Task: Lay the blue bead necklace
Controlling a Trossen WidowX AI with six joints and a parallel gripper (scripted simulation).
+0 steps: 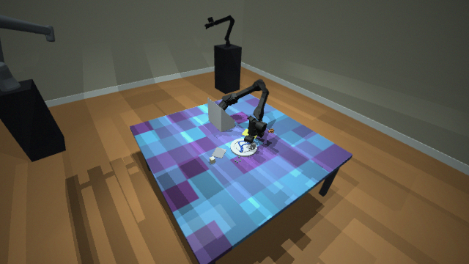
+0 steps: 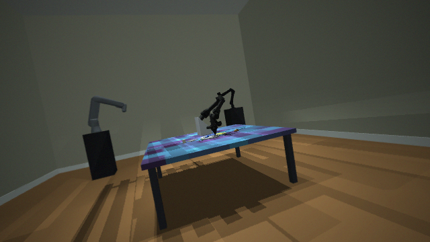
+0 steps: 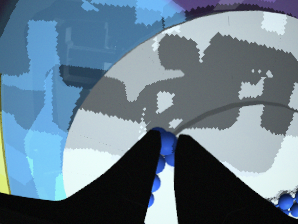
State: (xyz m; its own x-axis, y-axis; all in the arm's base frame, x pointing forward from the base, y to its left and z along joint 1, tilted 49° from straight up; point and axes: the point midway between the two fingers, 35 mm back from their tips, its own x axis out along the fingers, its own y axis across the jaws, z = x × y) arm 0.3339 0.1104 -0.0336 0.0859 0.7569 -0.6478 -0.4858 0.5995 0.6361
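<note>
Right now the round white bead board is 6 cm to the right of my gripper tip, 1 cm below it and 1 cm behind it. The rest, counted from my gripper tip: cream cube 34 cm to the right, 2 cm behind, 1 cm below; then yellow patch 11 cm behind, 10 cm to the left, 2 cm below; then flat grey square 24 cm to the right, 7 cm behind, 2 cm below.
</note>
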